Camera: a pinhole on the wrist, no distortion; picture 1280 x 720 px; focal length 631.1 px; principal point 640.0 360.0 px. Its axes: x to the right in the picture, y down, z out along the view. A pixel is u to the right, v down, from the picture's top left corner.
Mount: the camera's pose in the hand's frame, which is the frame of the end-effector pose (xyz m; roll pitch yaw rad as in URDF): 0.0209 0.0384 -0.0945 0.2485 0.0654 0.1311
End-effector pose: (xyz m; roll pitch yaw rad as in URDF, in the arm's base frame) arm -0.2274 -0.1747 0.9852 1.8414 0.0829 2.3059
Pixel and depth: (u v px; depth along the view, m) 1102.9 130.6 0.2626
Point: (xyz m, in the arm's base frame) -0.3154 0.0641 0.8452
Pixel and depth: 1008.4 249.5 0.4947
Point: -0.2372 0.2808 0.7446
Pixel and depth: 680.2 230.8 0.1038
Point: -0.2545 -0.1466 0.9764
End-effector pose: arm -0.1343 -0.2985 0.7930 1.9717 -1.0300 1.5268
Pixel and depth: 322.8 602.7 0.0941
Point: -0.1109 -0.3430 0.7946
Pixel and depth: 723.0 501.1 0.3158
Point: 0.0917 -0.2191 0.8376
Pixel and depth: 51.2 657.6 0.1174
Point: -0.0813 -0.3693 0.7379
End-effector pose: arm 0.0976 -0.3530 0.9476 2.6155 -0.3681 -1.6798
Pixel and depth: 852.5 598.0 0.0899
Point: 0.0474 -0.3896 0.9938
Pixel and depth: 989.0 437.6 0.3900
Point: -0.0964 -0.6654 0.8269
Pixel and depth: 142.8 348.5 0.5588
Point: 0.0172 -0.1829 0.3617
